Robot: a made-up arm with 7 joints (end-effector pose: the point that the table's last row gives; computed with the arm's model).
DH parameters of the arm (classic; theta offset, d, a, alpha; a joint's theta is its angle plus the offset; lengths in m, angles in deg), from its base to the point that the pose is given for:
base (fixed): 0 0.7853 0.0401 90
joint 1: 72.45 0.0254 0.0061 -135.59
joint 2: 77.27 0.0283 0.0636 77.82
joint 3: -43.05 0.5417 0.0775 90
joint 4: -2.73 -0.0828 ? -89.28
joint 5: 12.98 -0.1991 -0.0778 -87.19
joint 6: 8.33 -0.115 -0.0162 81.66
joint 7: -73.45 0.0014 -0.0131 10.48
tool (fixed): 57.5 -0.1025 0 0
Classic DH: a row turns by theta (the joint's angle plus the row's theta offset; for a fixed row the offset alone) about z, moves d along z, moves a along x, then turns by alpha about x.
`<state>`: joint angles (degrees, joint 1 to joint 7).
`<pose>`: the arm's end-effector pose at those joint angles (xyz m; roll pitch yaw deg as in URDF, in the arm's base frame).
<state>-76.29 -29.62 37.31 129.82 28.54 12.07 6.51</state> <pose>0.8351 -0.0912 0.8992 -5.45 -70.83 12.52</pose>
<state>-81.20 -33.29 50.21 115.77 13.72 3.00 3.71</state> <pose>0.7929 0.0109 0.8464 56.43 -58.05 -36.74</pose>
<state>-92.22 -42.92 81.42 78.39 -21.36 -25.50 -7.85</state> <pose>0.5725 0.1433 0.8751 80.60 -0.14 -48.36</pose>
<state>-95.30 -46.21 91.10 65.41 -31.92 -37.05 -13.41</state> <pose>0.4921 0.1261 0.8968 77.33 14.85 -50.21</pose>
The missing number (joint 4, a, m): -0.0347
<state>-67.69 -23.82 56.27 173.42 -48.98 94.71 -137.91</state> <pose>0.7638 0.1596 1.0953 -44.21 55.26 -144.10</pose>
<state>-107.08 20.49 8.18 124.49 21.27 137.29 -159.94</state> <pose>0.3966 0.1111 0.2857 -143.65 -32.46 28.20</pose>
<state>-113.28 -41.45 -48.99 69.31 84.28 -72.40 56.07</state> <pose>0.4603 -0.4339 0.5691 3.65 -13.48 86.05</pose>
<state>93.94 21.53 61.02 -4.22 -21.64 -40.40 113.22</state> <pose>-0.2042 0.0330 0.8477 -84.97 61.81 95.98</pose>
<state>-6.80 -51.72 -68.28 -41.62 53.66 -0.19 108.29</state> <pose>-0.1944 -0.0264 1.0616 -44.45 -71.26 138.46</pose>
